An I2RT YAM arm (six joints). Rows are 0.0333 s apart.
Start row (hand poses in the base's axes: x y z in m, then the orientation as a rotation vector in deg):
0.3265, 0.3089, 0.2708, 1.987, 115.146, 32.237
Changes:
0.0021, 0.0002, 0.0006, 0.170, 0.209, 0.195
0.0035, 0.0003, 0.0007, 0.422, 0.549, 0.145
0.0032, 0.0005, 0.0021, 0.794, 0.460, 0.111
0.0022, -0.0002, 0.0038, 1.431, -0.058, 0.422
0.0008, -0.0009, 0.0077, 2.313, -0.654, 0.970
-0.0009, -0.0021, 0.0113, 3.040, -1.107, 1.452
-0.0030, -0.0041, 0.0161, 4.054, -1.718, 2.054
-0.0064, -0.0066, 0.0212, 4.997, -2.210, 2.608
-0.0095, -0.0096, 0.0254, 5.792, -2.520, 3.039
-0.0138, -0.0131, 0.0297, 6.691, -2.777, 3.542
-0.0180, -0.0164, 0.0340, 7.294, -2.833, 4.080
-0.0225, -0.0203, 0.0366, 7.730, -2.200, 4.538
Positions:
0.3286, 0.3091, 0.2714, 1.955, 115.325, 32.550
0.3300, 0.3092, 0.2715, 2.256, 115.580, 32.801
0.3297, 0.3094, 0.2729, 2.491, 115.385, 33.146
0.3287, 0.3087, 0.2746, 2.417, 114.739, 33.939
0.3273, 0.3080, 0.2785, 2.231, 113.969, 35.117
0.3256, 0.3068, 0.2821, 2.058, 113.368, 36.107
0.3235, 0.3048, 0.2869, 1.895, 112.536, 37.438
0.3201, 0.3023, 0.2920, 1.771, 111.826, 38.675
0.3170, 0.2993, 0.2962, 1.732, 111.319, 39.702
0.3127, 0.2958, 0.3005, 1.699, 110.832, 40.880
0.3085, 0.2925, 0.3048, 1.510, 110.632, 41.810
0.3040, 0.2886, 0.3074, 1.496, 111.144, 42.607

